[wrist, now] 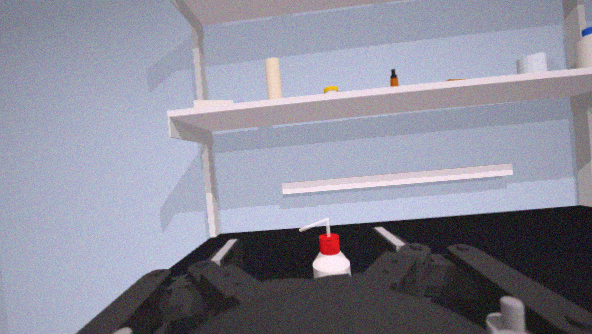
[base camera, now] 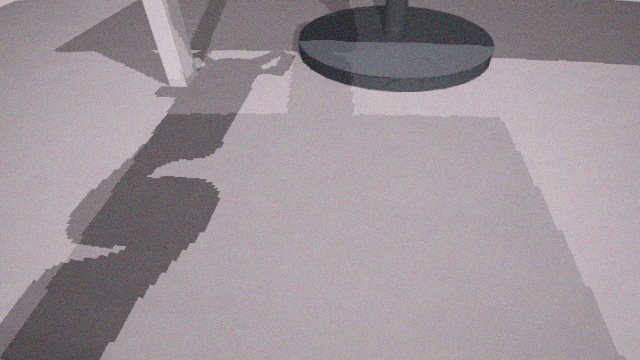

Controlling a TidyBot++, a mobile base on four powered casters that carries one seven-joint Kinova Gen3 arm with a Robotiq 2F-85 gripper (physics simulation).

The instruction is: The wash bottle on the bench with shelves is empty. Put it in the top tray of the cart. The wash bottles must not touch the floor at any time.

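Frame: origin at the arm's base, x right, y ahead, z up, level; millimetres.
Seen in the pictures: gripper, fingertip midpoint: [wrist: 306,247].
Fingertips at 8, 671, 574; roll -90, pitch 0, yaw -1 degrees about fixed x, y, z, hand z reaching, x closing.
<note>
Offsets run from my fingertips to a thing's top centre, as dx, dy, dz. "spot": to the spot under its first point. Level surfaces: height alone.
A white wash bottle {+32, +218, -34} [wrist: 332,264] with a red cap and a bent white spout stands upright on the black bench top {dz -208} [wrist: 480,235] in the wrist view. Its lower part is hidden behind the gripper body. My gripper [wrist: 306,247] is open and empty, with its fingers wide apart. The bottle shows between the two fingers, a little nearer the right one; how far ahead of the fingertips it stands I cannot tell. The cart does not show in either view.
A shelf [wrist: 370,100] with small containers and a cream cylinder {-49, +649, +427} [wrist: 273,79] hangs above the bench. A white rail [wrist: 400,178] runs along the wall below it. In the base camera view, a round dark pedestal base [base camera: 400,60] and a white leg {spot: -365, +91, -879} [base camera: 165,45] stand on the floor ahead.
</note>
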